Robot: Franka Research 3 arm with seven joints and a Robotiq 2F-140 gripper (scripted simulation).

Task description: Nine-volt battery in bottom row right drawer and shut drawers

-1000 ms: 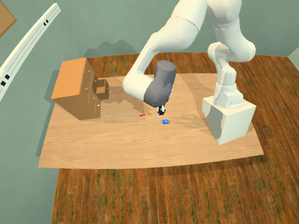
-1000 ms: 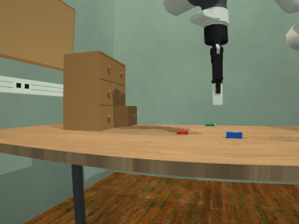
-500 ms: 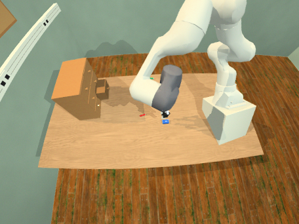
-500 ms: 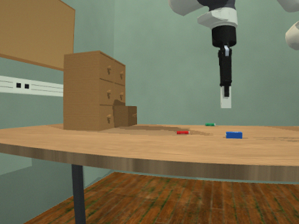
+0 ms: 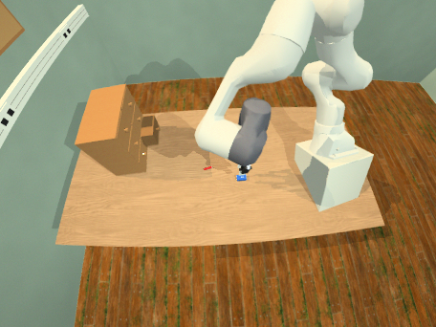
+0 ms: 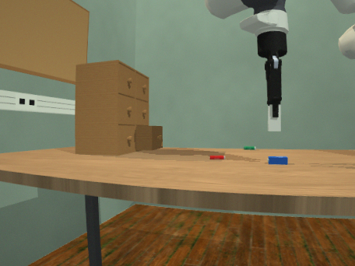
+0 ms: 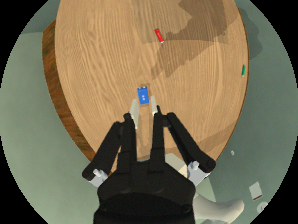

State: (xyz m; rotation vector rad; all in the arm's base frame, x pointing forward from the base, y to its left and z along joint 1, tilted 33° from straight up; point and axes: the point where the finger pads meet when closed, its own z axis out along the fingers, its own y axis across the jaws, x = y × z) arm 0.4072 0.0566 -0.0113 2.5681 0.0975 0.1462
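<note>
Now: hand 11 cm above the nine-volt battery and 1 cm to the right of it. The rest, counted from my hand: red cylinder (16 cm ahead, 11 cm below, 6 cm to the right); then green cylinder (42 cm to the right, 11 cm below, 7 cm ahead).
</note>
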